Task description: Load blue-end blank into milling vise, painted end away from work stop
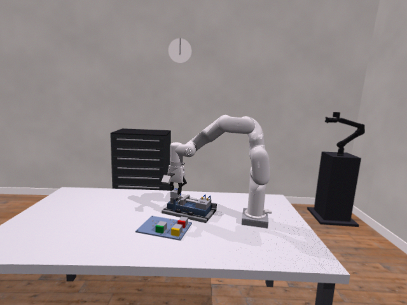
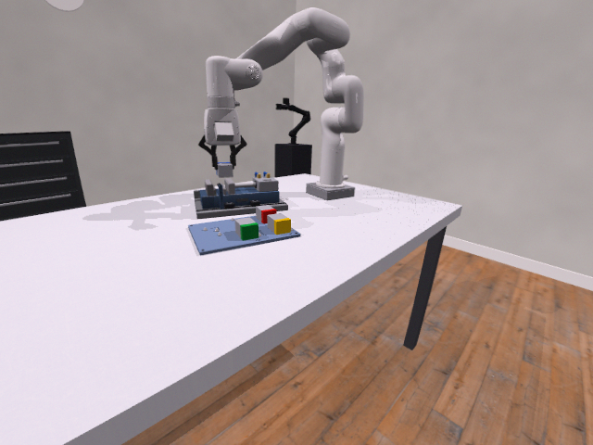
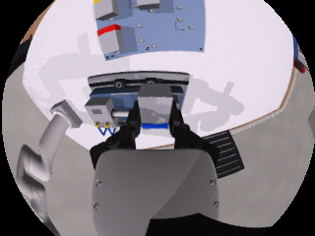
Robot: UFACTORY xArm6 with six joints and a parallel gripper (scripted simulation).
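My hand is 1 cm short of the fixed jaw, 9 cm to the left of it and 9 cm above it. The rest, counted from my hand: blue-ended blank (2 cm below); then hose block (17 cm behind, 3 cm to the right, 9 cm below); then milling vise (8 cm behind, 6 cm to the right, 13 cm below).
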